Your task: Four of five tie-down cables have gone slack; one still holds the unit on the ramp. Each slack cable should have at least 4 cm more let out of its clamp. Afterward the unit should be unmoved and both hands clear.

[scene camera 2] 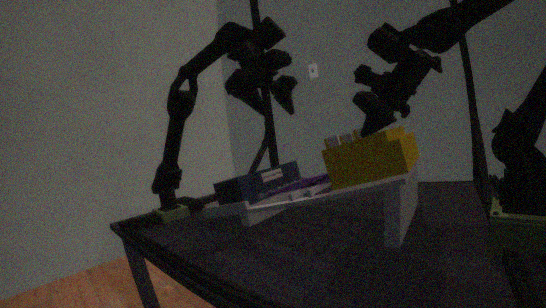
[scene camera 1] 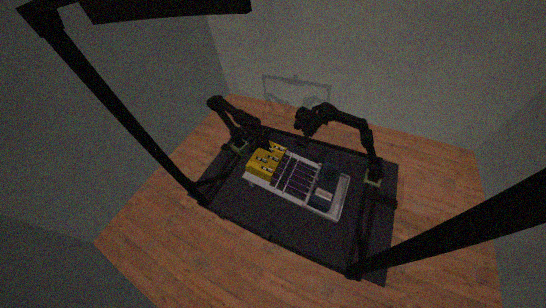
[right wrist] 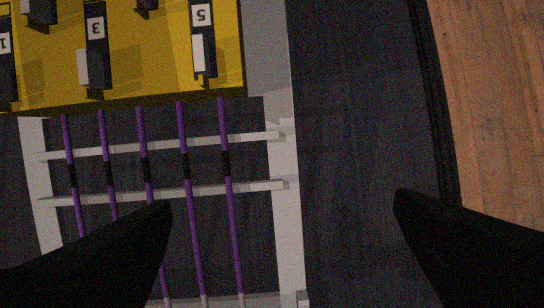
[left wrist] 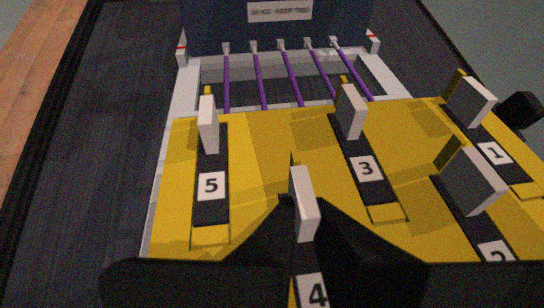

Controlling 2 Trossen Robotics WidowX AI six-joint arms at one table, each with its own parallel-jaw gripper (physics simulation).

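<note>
The navy unit (scene camera 2: pixel 245 189) (left wrist: pixel 215 27) with a white label sits low on the white ramp (scene camera 2: pixel 400 215) (left wrist: pixel 184 97) (right wrist: pixel 291 240). Purple cables (left wrist: pixel 227 82) (right wrist: pixel 232 225) run from it towards the yellow clamp block (scene camera 1: pixel 256 171) (scene camera 2: pixel 367 162) (left wrist: pixel 270 135) (right wrist: pixel 145 60); each shows a black band in the right wrist view. Clamps numbered 1 to 5 have pale upright levers. My left gripper (scene camera 2: pixel 367 132) (left wrist: pixel 301 206) is closed around the lever of clamp 4 (left wrist: pixel 306 220); its fingers hide part of that clamp. My right gripper (scene camera 1: pixel 306 134) (scene camera 2: pixel 278 113) (right wrist: pixel 284 206) is open and empty above the ramp's side.
Levers 3 (left wrist: pixel 352 112) and 5 (left wrist: pixel 208 125) stand on either side of the left fingers, with lever 2 (left wrist: pixel 467 182) farther right. Two white cross rails (right wrist: pixel 252 137) (right wrist: pixel 252 187) lie under the cables. Small red-marked posts (left wrist: pixel 181 50) (left wrist: pixel 373 42) flank the unit.
</note>
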